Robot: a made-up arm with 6 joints.
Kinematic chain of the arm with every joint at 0, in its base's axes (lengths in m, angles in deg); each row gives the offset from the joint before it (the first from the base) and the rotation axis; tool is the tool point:
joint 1: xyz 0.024 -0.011 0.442 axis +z
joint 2: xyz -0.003 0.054 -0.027 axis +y
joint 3: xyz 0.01 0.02 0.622 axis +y
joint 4: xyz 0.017 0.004 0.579 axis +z
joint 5: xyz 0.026 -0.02 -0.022 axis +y
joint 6: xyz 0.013 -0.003 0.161 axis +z
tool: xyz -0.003 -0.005 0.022
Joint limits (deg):
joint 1: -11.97..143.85
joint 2: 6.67..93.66
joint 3: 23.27..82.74
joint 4: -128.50..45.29
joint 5: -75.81..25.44
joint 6: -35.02..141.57
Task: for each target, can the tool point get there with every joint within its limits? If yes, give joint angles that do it. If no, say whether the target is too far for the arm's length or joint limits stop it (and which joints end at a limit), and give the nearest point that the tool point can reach.
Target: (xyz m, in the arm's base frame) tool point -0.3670 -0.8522 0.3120
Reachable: no: joint limits stop it (at a limit: joint 1, joint 2, joint 3, joint 4, joint 5, joint 6) | nearest point -0.5568 0.1522 -0.2484 | short by 1.166 m
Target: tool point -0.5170 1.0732 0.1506
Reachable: yes | joints 112.27 78.61 49.11 -23.52 -42.17 118.19
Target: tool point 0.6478 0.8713 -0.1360
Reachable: yes | joints 51.79 86.20 51.19 9.49 -2.33 54.10
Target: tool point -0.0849 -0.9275 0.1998
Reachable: no: joint limits stop it (at a limit: joint 1, joint 2, joint 3, joint 5) | nearest point 0.5920 -0.1637 -0.3522 | short by 1.160 m
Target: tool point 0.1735 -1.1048 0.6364
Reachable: no: joint limits stop it (at a limit: joint 1, joint 3, joint 4, joint 5) | nearest point 0.8362 -0.2319 0.9115 | short by 1.130 m
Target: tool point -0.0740 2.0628 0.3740
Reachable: no: too far | nearest point -0.0393 1.3280 0.3885 | short by 0.736 m
